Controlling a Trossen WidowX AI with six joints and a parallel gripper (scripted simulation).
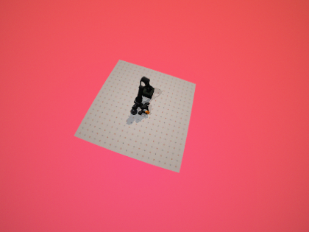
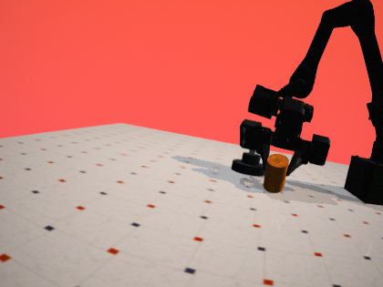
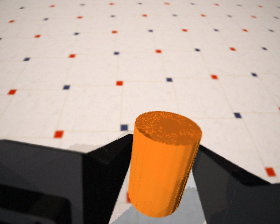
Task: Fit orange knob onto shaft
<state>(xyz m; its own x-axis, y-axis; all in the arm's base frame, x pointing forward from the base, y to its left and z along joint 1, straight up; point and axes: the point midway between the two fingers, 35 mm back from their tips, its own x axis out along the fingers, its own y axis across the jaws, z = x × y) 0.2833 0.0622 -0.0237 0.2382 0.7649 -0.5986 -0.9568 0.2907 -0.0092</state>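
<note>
The orange knob lies 1 cm above my gripper tip. The rest, counted from my gripper tip: black round pedestal 3 cm ahead, 18 cm to the right, 1 cm below.
</note>
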